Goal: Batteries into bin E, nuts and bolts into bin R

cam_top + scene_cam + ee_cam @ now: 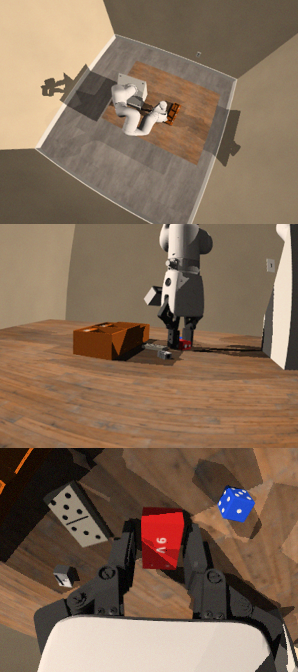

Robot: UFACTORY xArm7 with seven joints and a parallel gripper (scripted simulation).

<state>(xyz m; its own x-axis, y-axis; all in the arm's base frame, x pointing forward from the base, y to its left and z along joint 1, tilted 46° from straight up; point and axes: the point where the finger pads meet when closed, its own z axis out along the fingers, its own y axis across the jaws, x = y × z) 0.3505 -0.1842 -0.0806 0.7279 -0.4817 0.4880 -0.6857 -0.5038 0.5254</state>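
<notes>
Now: hand 10 mm past the red block, 10 mm to the right of it and 10 mm above it. From my hand the other things lie so: blue piece: 10 mm behind, 60 mm to the right, 10 mm below; small black piece: 130 mm ahead, 40 mm to the right, 10 mm below; pale grey block: 20 mm ahead, 110 mm to the left, 10 mm below.
</notes>
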